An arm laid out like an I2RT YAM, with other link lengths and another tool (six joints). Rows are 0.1 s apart.
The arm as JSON. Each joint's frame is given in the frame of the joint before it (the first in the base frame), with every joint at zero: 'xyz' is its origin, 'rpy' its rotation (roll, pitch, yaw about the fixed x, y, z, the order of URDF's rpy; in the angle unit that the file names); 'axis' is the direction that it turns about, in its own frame. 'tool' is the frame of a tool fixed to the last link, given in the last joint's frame.
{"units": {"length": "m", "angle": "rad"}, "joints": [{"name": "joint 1", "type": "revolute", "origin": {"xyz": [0.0, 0.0, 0.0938], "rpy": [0.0, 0.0, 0.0]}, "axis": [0.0, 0.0, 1.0]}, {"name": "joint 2", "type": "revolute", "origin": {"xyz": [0.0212, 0.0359, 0.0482], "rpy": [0.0, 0.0, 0.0]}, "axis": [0.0, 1.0, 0.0]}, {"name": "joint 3", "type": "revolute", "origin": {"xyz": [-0.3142, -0.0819, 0.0], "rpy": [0.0, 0.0, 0.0]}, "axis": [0.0, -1.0, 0.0]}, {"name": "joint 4", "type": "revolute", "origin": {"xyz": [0.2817, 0.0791, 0.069], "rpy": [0.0, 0.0, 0.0]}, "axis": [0.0, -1.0, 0.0]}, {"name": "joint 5", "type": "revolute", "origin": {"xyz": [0.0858, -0.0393, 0.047], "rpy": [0.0, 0.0, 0.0]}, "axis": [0.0, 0.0, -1.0]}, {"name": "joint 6", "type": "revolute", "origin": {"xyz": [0.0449, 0.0, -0.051], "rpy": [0.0, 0.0, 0.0]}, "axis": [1.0, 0.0, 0.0]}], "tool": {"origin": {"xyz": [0.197, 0.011, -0.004], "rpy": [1.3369, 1.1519, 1.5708]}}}
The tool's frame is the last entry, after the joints.
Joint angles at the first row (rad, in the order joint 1, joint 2, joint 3, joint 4, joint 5, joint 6):
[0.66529, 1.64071, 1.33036, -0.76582, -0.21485, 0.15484]
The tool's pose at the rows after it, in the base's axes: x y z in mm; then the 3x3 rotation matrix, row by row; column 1 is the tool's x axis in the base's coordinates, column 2 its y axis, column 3 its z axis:
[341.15 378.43 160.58], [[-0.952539 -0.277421 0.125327], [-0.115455 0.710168 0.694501], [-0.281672 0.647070 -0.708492]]
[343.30 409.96 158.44], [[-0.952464 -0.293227 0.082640], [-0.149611 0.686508 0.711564], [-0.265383 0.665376 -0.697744]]
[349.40 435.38 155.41], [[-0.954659 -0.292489 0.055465], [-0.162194 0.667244 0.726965], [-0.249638 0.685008 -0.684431]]
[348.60 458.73 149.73], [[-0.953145 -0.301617 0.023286], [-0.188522 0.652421 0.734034], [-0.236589 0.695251 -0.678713]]
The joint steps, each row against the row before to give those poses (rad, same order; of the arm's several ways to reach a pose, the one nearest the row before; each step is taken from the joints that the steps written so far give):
[0.03288, 0.07287, 0.09375, -0.00394, -0.06034, 0.00188]
[0.03092, 0.08432, 0.08774, -0.00512, -0.02817, 0.00432]
[0.01630, 0.07605, 0.07870, 0.00024, -0.02599, 0.01244]
[0.02429, 0.06519, 0.06604, -0.00481, -0.01733, 0.00359]

